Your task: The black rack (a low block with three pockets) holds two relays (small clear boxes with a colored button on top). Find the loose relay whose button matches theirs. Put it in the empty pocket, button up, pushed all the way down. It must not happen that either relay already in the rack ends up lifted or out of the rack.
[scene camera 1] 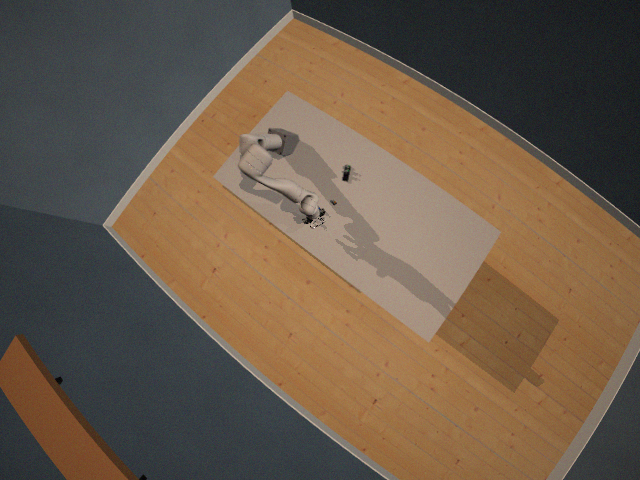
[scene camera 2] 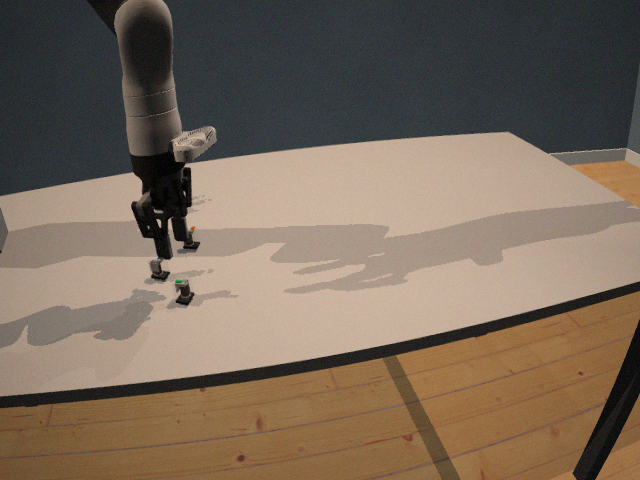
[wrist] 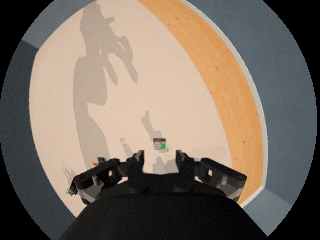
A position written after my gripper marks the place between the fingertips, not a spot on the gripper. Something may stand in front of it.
In view: my gripper (scene camera 2: 174,249).
My gripper is seen too in the wrist view (wrist: 159,156).
